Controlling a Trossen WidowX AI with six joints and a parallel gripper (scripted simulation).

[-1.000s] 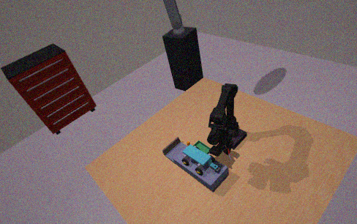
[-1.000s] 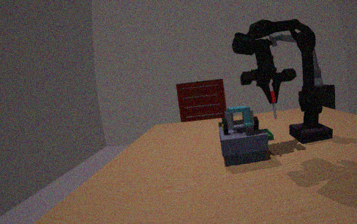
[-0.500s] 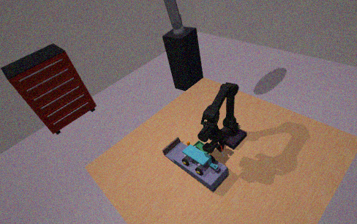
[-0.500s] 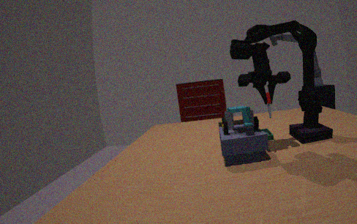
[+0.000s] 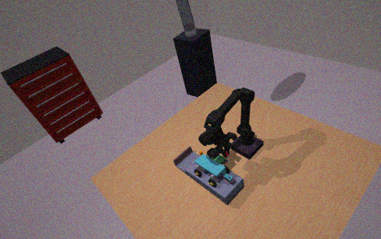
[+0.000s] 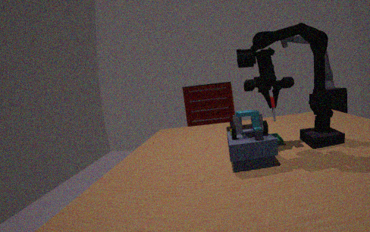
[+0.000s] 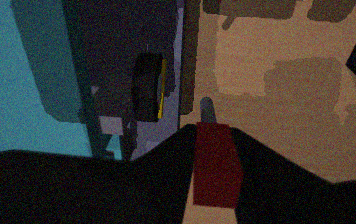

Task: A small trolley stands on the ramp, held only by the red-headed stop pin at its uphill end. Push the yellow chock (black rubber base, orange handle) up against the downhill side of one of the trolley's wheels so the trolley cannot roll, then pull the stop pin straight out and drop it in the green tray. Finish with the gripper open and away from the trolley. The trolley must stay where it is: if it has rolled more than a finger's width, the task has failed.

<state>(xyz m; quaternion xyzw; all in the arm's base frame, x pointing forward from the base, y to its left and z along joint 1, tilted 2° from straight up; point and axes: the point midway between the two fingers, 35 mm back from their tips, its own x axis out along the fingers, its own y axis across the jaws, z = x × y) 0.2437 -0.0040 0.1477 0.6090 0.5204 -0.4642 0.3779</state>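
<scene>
The green tray is 170 mm below my gripper tip, 130 mm to the right of it and 50 mm behind it. Round my gripper tip: grey ramp 120 mm below, 90 mm ahead, 50 mm to the right; then teal trolley 90 mm ahead, 60 mm to the right, 50 mm below; then red-headed stop pin right at my gripper tip.
</scene>
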